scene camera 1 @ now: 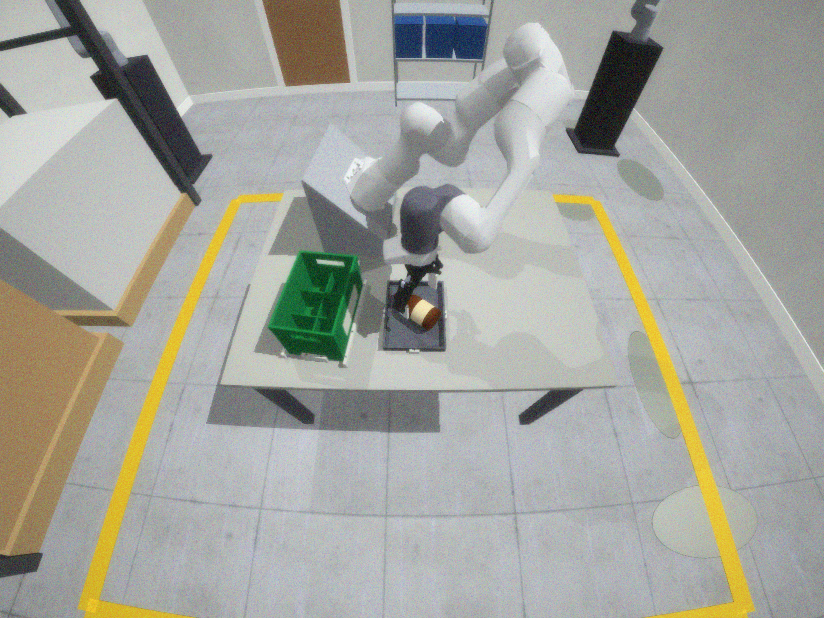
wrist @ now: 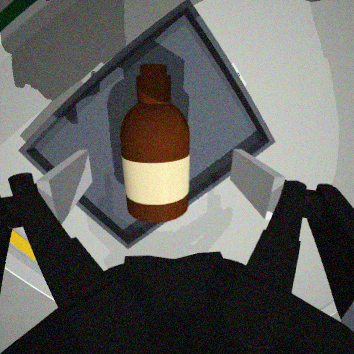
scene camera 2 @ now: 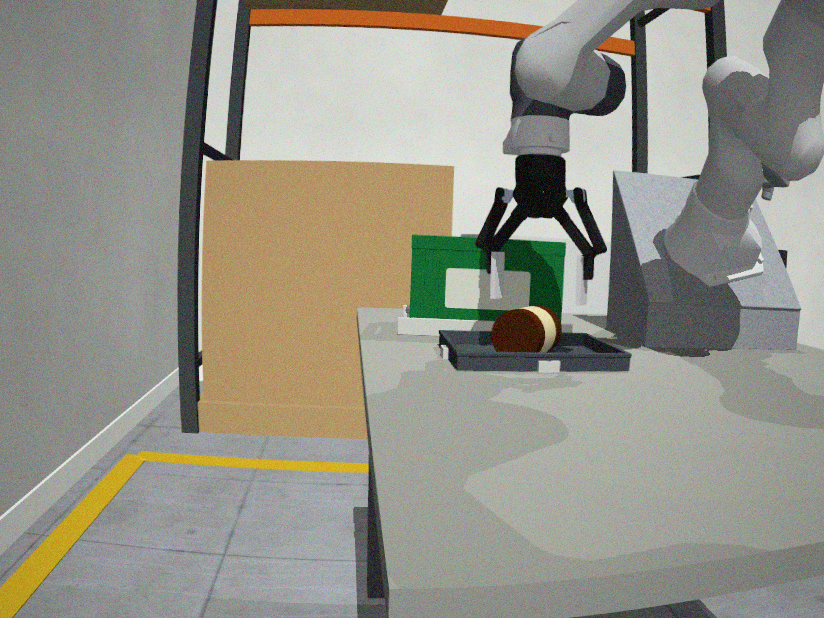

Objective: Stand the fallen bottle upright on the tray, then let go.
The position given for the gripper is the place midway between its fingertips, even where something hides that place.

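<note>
Scene camera 2 takes in the gripper (scene camera 2: 538, 301), while scene camera 1 has the gripper (scene camera 1: 418, 300) as well, and the wrist view likewise shows the gripper (wrist: 162, 164). A brown bottle (scene camera 2: 537, 328) shares the scene. The bottle (scene camera 1: 423, 313) is visible from scene camera 1 too, and the wrist view offers the bottle (wrist: 154, 134).
</note>
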